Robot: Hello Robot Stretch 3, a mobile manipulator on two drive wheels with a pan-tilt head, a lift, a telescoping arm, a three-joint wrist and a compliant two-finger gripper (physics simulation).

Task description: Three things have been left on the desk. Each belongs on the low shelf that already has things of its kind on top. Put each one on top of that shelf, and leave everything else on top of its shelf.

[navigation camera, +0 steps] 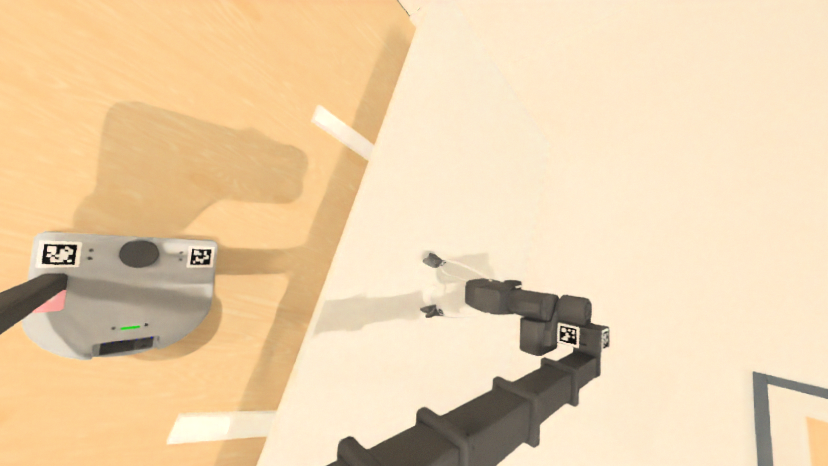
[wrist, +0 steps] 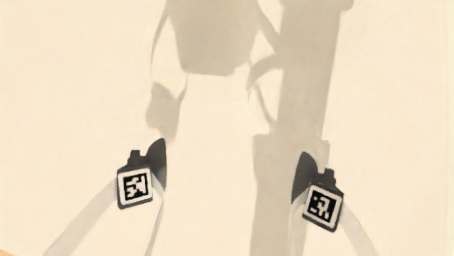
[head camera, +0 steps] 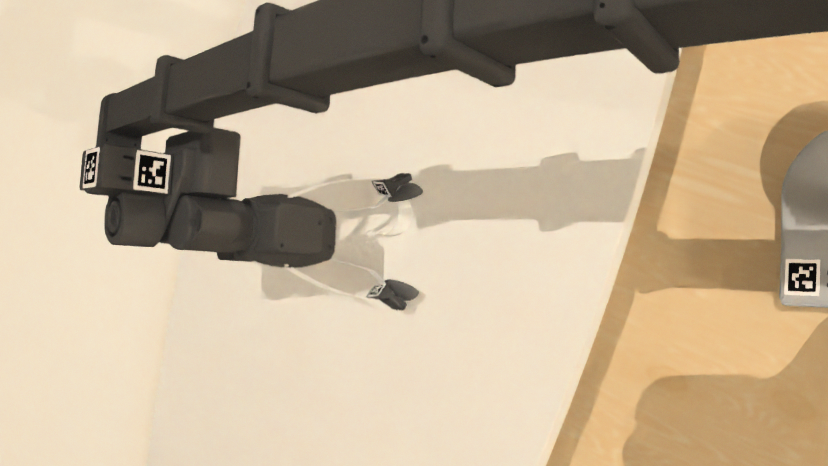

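Pixels of known places: gripper, fingertip midpoint: (navigation camera: pixel 423 284) (wrist: pixel 231 163) (head camera: pixel 414 242); robot's base, origin of the base link: (navigation camera: pixel 139 252).
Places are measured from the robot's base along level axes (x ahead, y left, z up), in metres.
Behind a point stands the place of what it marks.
Observation:
My gripper (head camera: pixel 406 241) {x -0.023, y -0.493, z 0.747 m} (navigation camera: pixel 431 285) {x -0.023, y -0.493, z 0.747 m} (wrist: pixel 231 163) {x -0.023, y -0.493, z 0.747 m} is open, with its two dark fingertips well apart and no object between them. It is over a broad pale surface (head camera: pixel 463 358) {x 0.102, y -0.437, z 0.720 m} (navigation camera: pixel 440 167) {x 0.281, y -0.558, z 0.720 m} (wrist: pixel 390 100) {x -0.159, y -0.555, z 0.720 m}, and its shadow and the arm's shadow fall on that surface close to the fingers. The gap in height is small but hard to judge. The frames do not make clear whether this surface is the desk. None of the three things to be moved shows in these views, and neither do the like things on the low shelves.
My grey base (navigation camera: pixel 139 295) {x -0.107, y -0.009, z 0.160 m} stands on the wooden floor (head camera: pixel 695 335) {x 0.124, y -0.357, z -0.001 m} (navigation camera: pixel 243 57) {x 0.737, y -0.220, z 0.000 m} beside the pale surface's straight edge. Two white strips (navigation camera: pixel 220 427) (navigation camera: pixel 341 131) stick out from under that edge. A pale wall (head camera: pixel 69 347) {x 0.191, y -1.183, z 0.894 m} (navigation camera: pixel 695 173) {x 0.345, y -1.235, z 1.159 m} rises beyond. A grey frame (navigation camera: pixel 761 422) {x -0.262, y -1.004, z 1.268 m} shows at the lower right.

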